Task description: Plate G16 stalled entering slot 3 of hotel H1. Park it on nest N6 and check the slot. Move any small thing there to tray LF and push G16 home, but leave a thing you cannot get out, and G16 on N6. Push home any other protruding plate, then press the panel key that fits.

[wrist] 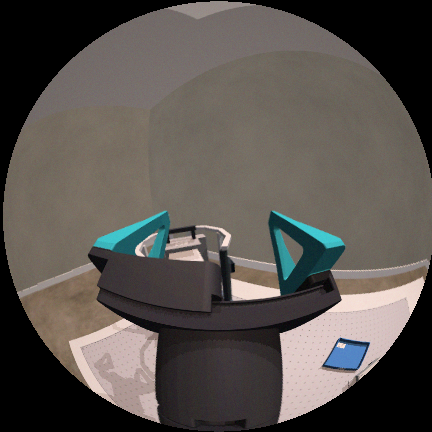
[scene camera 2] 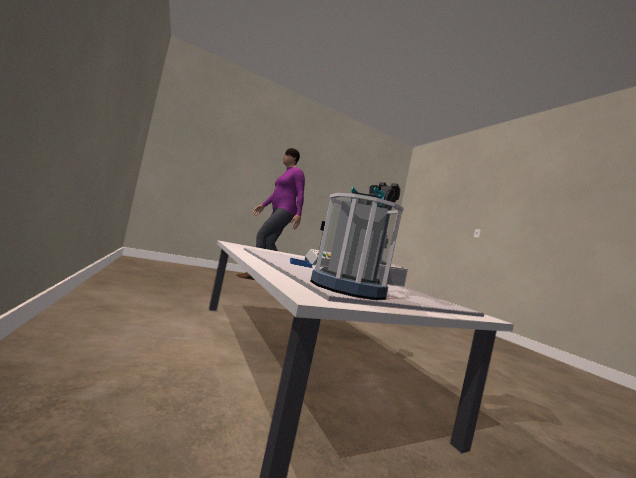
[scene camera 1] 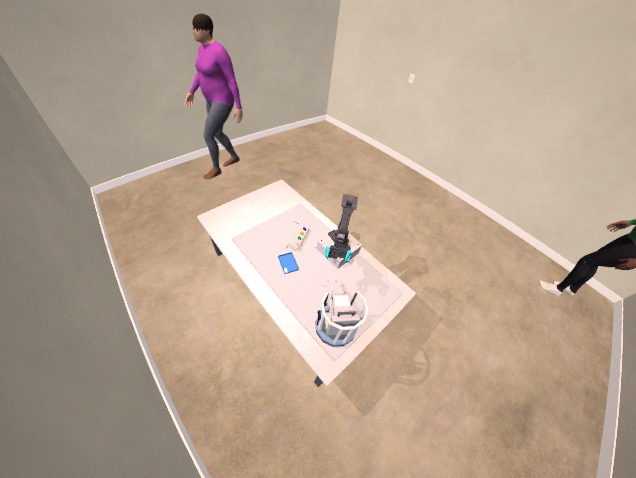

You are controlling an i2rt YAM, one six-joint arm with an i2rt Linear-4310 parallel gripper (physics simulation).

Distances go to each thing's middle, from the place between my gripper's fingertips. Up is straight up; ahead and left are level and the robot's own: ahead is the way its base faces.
Labels:
Now: the round plate rack [scene camera 2: 359, 234] 230 mm below my hand, 210 mm to the left of it and 80 mm ahead of it. The rest, counted from my hand: blue card [wrist: 345, 357] (380 mm below, 340 mm to the right, 90 mm ahead).

